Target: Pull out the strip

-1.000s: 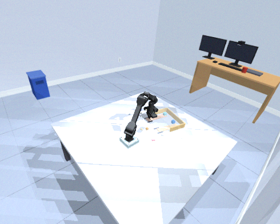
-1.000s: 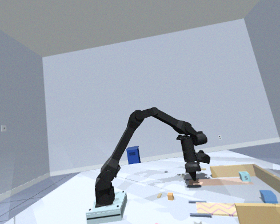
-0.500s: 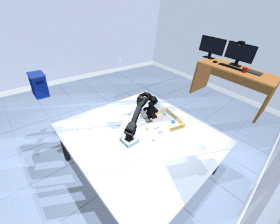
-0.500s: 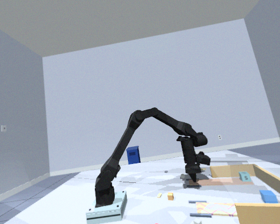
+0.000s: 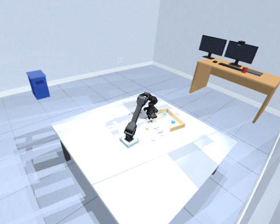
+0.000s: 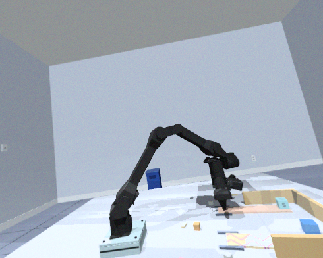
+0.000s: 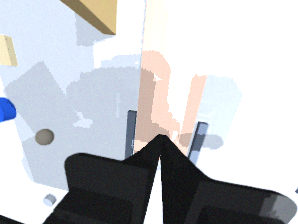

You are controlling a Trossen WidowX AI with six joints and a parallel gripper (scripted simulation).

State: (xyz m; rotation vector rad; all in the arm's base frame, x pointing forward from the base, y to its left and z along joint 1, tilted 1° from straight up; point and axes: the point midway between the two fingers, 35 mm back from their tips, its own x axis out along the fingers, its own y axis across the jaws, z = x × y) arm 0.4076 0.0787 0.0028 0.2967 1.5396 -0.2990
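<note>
My gripper tip is 19 cm short of the labelled teal cube, 7 cm to the left of it and 2 cm below it. Round my gripper tip: orange cube (15 cm behind, 8 cm to the right).
</note>
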